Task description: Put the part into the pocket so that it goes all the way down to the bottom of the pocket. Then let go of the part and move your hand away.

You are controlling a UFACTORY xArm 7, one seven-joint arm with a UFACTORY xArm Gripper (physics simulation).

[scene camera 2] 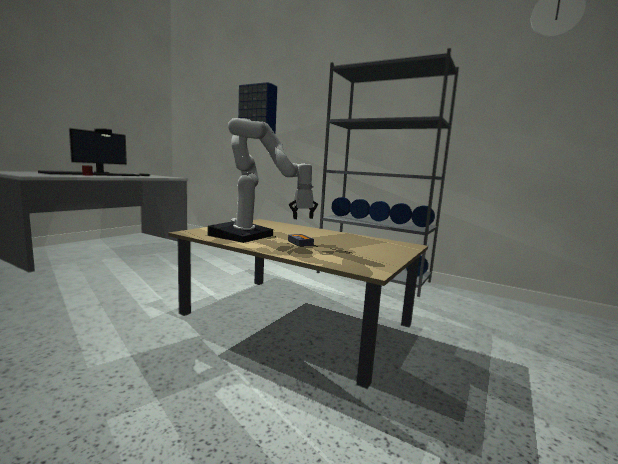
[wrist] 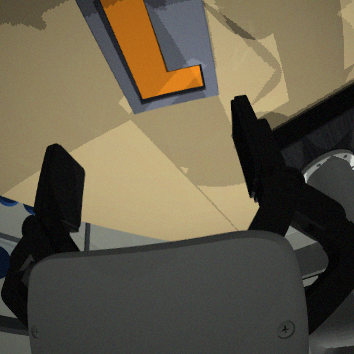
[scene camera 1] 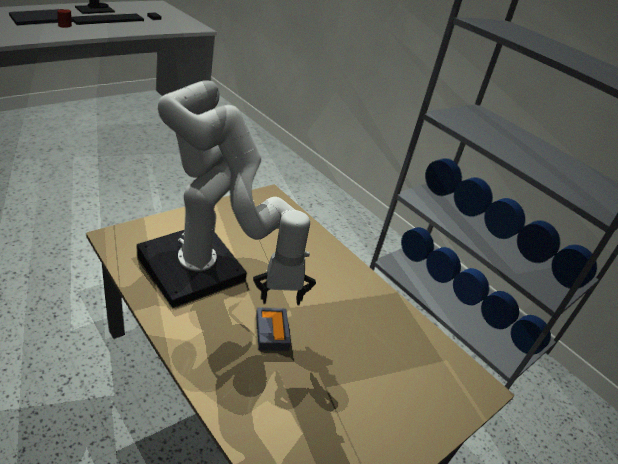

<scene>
The gripper [scene camera 1: 281, 301] is open, holding nothing. Also in view: an orange L-shaped part [wrist: 135, 34].
</scene>
